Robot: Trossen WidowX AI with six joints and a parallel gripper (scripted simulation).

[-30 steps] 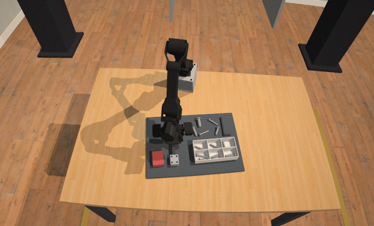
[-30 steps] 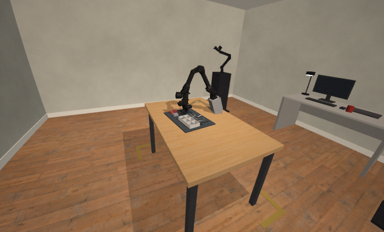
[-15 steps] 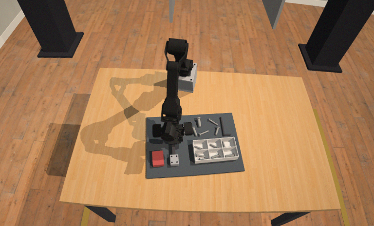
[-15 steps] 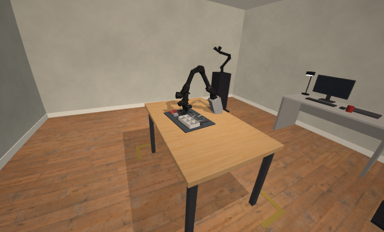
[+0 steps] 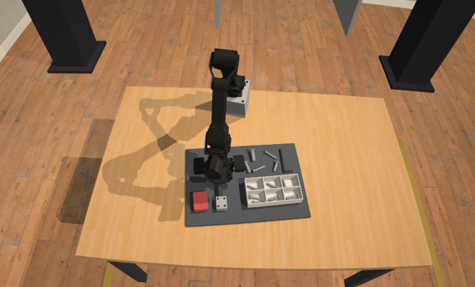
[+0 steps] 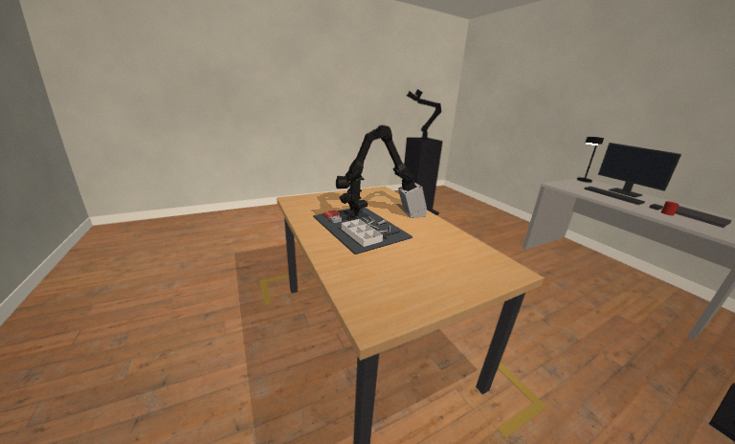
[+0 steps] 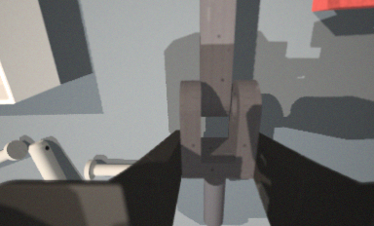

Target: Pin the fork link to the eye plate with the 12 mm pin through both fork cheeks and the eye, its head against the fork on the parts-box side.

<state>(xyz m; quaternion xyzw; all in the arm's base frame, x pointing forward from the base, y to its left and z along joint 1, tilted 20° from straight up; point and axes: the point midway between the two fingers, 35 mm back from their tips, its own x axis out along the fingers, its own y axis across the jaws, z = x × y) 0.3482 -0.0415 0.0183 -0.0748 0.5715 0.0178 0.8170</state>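
Right now the dark eye plate bar is 40 mm ahead of my hand and 40 mm below it. Round my hand: pale pin 50 mm behind, 110 mm to the left, 50 mm below; then light grey block 110 mm ahead, 10 mm to the left, 40 mm below; then red block 110 mm ahead, 60 mm to the right, 50 mm below.
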